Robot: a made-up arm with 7 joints.
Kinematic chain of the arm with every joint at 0, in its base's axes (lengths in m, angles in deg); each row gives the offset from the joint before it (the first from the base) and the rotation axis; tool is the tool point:
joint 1: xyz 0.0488 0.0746 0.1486 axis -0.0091 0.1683 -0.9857
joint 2: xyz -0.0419 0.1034 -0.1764 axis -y
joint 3: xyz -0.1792 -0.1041 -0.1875 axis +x
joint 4: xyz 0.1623 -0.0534 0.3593 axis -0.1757 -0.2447 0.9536
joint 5: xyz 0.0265 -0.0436 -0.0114 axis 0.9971 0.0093 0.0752
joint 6: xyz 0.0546 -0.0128 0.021 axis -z
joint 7: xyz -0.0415 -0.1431 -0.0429 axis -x
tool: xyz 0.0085 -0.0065 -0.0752
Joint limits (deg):
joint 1: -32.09..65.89
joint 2: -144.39..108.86
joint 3: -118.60..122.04
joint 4: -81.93..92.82
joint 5: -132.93..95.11
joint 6: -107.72..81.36
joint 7: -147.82..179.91
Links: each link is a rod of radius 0.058 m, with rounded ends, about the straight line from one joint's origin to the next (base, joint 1, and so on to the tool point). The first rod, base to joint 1, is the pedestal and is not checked.
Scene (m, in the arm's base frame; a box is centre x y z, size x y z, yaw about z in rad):
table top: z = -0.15
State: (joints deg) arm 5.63 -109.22 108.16 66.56 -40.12 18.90 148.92
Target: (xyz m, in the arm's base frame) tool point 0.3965 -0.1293 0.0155
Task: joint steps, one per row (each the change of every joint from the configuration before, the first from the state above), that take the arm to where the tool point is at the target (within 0.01 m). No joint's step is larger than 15 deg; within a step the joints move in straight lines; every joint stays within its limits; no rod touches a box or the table.
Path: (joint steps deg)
1: -12.57 0.92 -11.91 -1.70 -9.67 -0.86 10.33
2: -12.58 0.93 -11.92 -1.69 -9.68 -0.86 10.33
3: -12.57 0.92 -11.91 -1.70 -9.67 -0.86 10.33
4: 0.00 5.93 -12.83 4.24 1.07 -1.97 -6.79
5: 0.00 5.94 -12.83 4.23 1.08 -1.97 -6.79
6: 0.00 5.93 -12.83 4.24 1.07 -1.97 -6.79

